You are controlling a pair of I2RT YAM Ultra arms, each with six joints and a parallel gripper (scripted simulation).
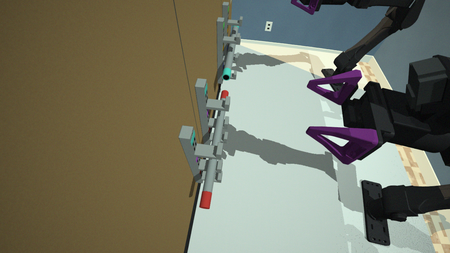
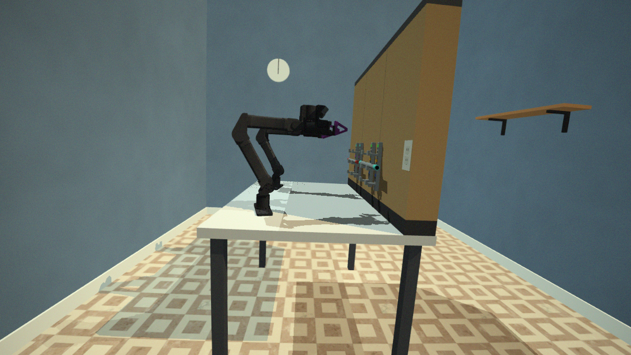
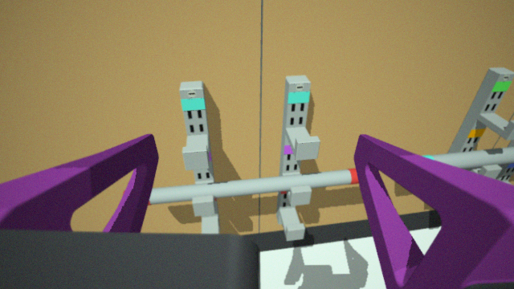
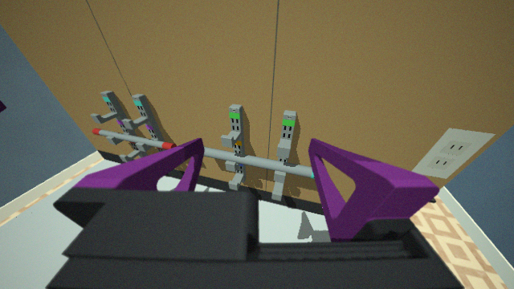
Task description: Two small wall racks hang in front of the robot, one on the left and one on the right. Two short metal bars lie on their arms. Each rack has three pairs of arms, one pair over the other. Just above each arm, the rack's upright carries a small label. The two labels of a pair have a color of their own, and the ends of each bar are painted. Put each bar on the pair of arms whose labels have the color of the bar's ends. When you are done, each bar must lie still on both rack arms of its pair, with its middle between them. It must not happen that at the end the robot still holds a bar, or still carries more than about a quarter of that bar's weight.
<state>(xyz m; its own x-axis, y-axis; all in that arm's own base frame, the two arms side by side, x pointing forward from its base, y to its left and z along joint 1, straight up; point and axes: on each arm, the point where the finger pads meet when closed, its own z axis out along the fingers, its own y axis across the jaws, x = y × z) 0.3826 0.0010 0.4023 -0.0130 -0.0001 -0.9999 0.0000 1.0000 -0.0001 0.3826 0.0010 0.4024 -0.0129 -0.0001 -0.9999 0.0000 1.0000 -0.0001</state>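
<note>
Right now the red-ended bar is 16 cm ahead of my left hand, 2 cm to the right of it and 18 cm below it. Round my left hand: white wall socket (19 cm ahead, 79 cm to the right, 10 cm below); then brown wall panel (26 cm ahead, 24 cm to the right, 2 cm above); then cyan-ended bar (15 cm ahead, 41 cm to the right, 17 cm below).
</note>
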